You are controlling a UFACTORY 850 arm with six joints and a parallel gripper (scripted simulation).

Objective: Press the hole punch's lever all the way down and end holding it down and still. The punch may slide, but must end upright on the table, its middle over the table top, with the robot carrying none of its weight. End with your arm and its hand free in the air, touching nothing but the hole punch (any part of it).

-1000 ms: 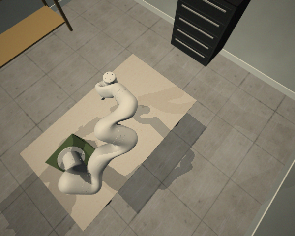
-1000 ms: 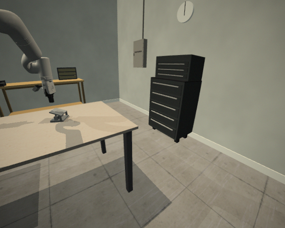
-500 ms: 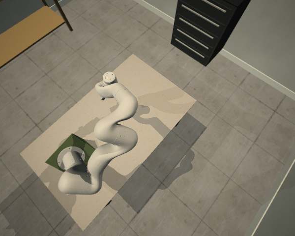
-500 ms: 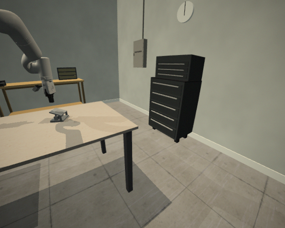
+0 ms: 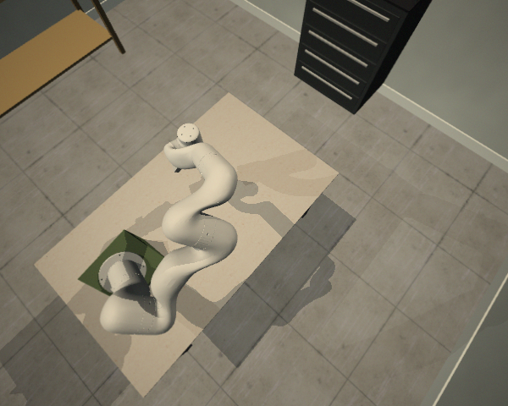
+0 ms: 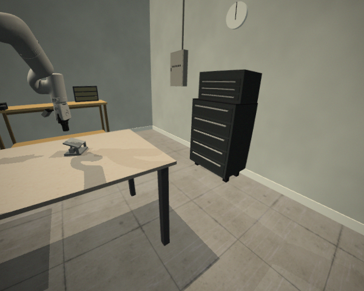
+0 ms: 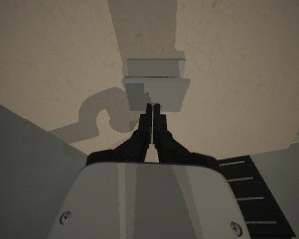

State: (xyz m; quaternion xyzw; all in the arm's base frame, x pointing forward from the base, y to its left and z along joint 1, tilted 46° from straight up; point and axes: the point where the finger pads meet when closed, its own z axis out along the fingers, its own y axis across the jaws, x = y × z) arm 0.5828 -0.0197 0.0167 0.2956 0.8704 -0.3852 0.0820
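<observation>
My hand is 13 cm above the grey hole punch, 3 cm short of it and 2 cm to the left of it.
</observation>
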